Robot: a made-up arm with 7 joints.
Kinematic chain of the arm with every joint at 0, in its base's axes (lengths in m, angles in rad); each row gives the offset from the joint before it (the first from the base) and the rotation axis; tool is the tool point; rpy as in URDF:
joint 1: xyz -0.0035 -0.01 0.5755 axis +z
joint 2: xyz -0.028 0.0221 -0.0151 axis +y
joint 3: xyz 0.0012 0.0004 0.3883 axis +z
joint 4: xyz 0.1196 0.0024 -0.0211 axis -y
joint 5: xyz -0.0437 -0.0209 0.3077 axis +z
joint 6: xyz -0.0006 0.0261 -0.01 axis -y
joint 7: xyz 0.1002 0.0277 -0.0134 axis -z
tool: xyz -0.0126 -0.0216 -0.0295 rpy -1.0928 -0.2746 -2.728
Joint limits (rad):
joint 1: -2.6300..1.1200
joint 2: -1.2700..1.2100
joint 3: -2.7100..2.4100
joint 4: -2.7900..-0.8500
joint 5: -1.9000..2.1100
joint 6: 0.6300..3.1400
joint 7: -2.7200..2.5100
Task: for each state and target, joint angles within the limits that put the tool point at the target. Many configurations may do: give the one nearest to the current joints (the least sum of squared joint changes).
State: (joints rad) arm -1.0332 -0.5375 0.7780 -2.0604 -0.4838 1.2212 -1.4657
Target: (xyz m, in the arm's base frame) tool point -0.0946 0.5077 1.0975
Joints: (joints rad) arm -0.5194 -1.0976 0.8518 -1.1676 -0.4414 1.5545 -1.4827
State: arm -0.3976 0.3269 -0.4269 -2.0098 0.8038 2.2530 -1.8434
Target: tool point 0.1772 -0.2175 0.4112
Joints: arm -0.4158 0.4703 -0.4483 -2.7900 0.7200 1.9662 -1.7798
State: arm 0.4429 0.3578 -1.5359 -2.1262 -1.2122 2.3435 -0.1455
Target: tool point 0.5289 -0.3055 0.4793
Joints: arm 0.2303 1.1213 -1.0497 -1.5816 -1.1192 2.3641 -0.2550
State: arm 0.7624 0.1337 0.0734 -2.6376 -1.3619 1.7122 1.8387
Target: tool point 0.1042 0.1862 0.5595
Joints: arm 0.8805 0.0065 0.1919 -2.7256 -1.3198 1.7355 1.8342
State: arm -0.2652 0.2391 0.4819 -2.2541 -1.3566 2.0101 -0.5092
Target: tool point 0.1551 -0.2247 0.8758
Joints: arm -0.6995 -0.5967 -0.1324 -2.3275 -1.3951 1.8268 -0.4413
